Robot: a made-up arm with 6 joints. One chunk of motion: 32 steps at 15 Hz.
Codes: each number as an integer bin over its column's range. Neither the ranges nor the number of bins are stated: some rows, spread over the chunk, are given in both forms.
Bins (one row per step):
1: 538 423 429 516 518 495
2: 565 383 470 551 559 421
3: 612 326 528 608 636 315
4: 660 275 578 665 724 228
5: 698 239 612 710 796 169
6: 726 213 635 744 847 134
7: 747 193 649 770 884 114
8: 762 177 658 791 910 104
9: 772 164 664 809 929 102
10: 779 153 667 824 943 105
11: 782 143 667 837 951 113
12: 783 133 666 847 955 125
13: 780 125 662 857 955 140
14: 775 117 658 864 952 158
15: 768 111 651 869 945 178
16: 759 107 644 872 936 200
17: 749 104 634 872 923 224
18: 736 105 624 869 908 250
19: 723 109 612 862 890 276
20: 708 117 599 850 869 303
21: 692 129 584 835 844 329
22: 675 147 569 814 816 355
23: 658 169 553 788 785 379
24: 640 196 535 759 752 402
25: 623 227 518 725 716 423
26: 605 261 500 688 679 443
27: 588 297 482 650 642 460
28: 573 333 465 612 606 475
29: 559 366 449 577 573 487
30: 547 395 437 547 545 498
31: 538 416 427 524 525 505
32: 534 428 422 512 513 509
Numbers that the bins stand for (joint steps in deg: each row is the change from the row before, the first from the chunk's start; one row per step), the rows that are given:
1: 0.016 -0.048 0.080 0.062 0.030 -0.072
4: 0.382 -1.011 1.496 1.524 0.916 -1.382
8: 0.688 -1.648 2.257 2.760 1.717 -1.990
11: 0.748 -1.870 2.343 3.211 1.893 -1.946
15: 0.706 -2.078 2.191 3.525 1.868 -1.627
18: 0.610 -2.117 1.934 3.525 1.708 -1.274
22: 0.427 -1.844 1.411 2.985 1.312 -0.759
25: 0.271 -1.323 0.926 2.112 0.882 -0.425
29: 0.079 -0.419 0.270 0.660 0.266 -0.111
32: 0.004 -0.015 0.013 0.023 0.008 -0.003
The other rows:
2: 0.097 -0.308 0.469 0.405 0.206 -0.435
3: 0.238 -0.679 1.021 0.964 0.538 -0.955
5: 0.496 -1.245 1.820 1.965 1.226 -1.671
6: 0.580 -1.414 2.039 2.298 1.446 -1.843
7: 0.643 -1.544 2.172 2.554 1.605 -1.941
9: 0.718 -1.733 2.314 2.936 1.799 -2.000
10: 0.739 -1.805 2.343 3.083 1.859 -1.985
12: 0.751 -1.935 2.333 3.309 1.911 -1.887
13: 0.742 -1.987 2.295 3.407 1.911 -1.813
14: 0.727 -2.039 2.257 3.476 1.898 -1.725
16: 0.679 -2.104 2.124 3.554 1.829 -1.519
17: 0.649 -2.123 2.029 3.554 1.773 -1.401
19: 0.571 -2.091 1.820 3.456 1.631 -1.146
20: 0.526 -2.039 1.696 3.338 1.540 -1.014
21: 0.478 -1.961 1.554 3.191 1.433 -0.886
23: 0.376 -1.700 1.259 2.730 1.179 -0.641
24: 0.322 -1.525 1.088 2.446 1.037 -0.528
26: 0.217 -1.102 0.755 1.749 0.723 -0.327
27: 0.166 -0.868 0.584 1.376 0.563 -0.244
28: 0.121 -0.633 0.422 1.004 0.408 -0.170
30: 0.043 -0.230 0.156 0.366 0.146 -0.057
31: 0.016 -0.093 0.061 0.140 0.060 -0.023

